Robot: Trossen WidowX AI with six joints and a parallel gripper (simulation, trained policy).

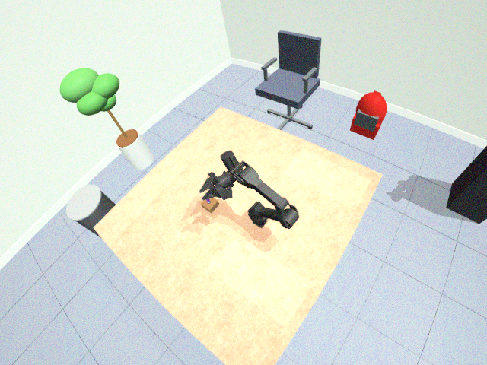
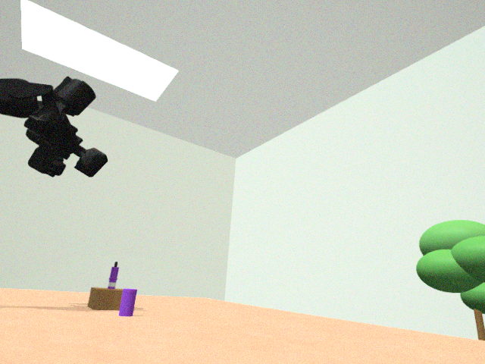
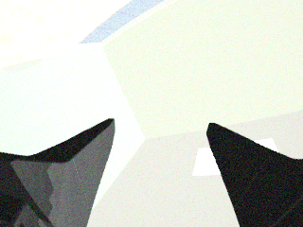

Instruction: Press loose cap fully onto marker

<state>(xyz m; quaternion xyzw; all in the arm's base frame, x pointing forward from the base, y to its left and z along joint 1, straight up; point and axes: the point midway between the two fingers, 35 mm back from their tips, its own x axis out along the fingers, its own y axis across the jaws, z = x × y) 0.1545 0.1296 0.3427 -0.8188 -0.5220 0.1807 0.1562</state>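
Right now my gripper tip is 14 cm short of the purple cap, 21 cm to the left of it and 31 cm above it. Round my gripper tip: tan holder block (13 cm ahead, 8 cm to the right, 32 cm below).
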